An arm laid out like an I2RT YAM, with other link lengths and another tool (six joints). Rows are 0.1 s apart.
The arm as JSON. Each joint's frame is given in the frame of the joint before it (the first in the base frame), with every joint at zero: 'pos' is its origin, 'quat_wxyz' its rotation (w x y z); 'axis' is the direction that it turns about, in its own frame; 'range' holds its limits. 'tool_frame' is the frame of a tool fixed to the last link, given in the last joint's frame.
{
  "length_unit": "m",
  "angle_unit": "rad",
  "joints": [
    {
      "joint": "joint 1",
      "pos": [
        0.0,
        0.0,
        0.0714
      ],
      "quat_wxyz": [
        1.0,
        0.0,
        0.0,
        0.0
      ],
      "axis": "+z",
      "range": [
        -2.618,
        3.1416
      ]
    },
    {
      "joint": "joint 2",
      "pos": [
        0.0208,
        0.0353,
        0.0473
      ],
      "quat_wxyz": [
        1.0,
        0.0,
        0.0,
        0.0
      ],
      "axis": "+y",
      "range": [
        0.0,
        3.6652
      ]
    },
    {
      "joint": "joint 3",
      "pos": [
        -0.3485,
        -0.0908,
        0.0
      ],
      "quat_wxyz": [
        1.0,
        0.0,
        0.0,
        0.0
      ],
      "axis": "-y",
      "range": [
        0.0,
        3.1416
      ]
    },
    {
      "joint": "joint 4",
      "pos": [
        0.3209,
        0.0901,
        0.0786
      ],
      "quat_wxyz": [
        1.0,
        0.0,
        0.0,
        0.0
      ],
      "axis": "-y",
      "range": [
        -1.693,
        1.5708
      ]
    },
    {
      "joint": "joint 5",
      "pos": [
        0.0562,
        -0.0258,
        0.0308
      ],
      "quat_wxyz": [
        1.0,
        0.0,
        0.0,
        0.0
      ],
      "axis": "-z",
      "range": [
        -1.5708,
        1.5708
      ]
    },
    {
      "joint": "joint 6",
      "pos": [
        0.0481,
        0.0,
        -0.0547
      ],
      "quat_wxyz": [
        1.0,
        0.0,
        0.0,
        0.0
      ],
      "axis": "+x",
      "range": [
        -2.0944,
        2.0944
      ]
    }
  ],
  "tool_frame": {
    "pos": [
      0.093,
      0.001,
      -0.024
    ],
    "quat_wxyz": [
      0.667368,
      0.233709,
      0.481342,
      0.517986
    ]
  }
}
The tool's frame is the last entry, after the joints.
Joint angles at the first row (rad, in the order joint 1, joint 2, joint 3, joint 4, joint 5, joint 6):
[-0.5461 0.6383 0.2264 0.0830 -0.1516 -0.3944]
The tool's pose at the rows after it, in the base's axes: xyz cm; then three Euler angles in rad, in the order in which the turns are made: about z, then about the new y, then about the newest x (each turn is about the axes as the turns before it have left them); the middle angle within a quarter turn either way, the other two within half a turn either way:
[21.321 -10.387 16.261 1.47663 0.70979 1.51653]
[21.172 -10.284 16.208 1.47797 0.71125 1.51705]
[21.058 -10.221 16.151 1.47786 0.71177 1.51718]
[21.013 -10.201 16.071 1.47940 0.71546 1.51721]
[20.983 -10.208 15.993 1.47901 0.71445 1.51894]
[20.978 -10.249 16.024 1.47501 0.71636 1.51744]
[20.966 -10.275 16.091 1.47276 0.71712 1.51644]
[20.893 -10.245 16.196 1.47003 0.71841 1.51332]
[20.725 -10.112 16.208 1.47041 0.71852 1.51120]
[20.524 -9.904 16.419 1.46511 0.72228 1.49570]
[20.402 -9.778 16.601 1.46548 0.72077 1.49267]
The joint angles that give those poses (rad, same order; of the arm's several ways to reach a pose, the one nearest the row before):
[-0.5461 0.6262 0.2242 0.0757 -0.1525 -0.3969]
[-0.5454 0.6152 0.2210 0.0679 -0.1523 -0.3984]
[-0.5454 0.6074 0.2183 0.0629 -0.1519 -0.3988]
[-0.5457 0.6044 0.2148 0.0644 -0.1526 -0.4026]
[-0.5461 0.6044 0.2132 0.0645 -0.1516 -0.4020]
[-0.5453 0.6040 0.2132 0.0660 -0.1476 -0.4019]
[-0.5459 0.6029 0.2146 0.0644 -0.1465 -0.4019]
[-0.5461 0.5954 0.2155 0.0587 -0.1461 -0.4019]
[-0.5461 0.5808 0.2134 0.0478 -0.1480 -0.4019]
[-0.5461 0.5547 0.2107 0.0365 -0.1531 -0.4019]
[-0.5461 0.5419 0.2141 0.0219 -0.1561 -0.4004]

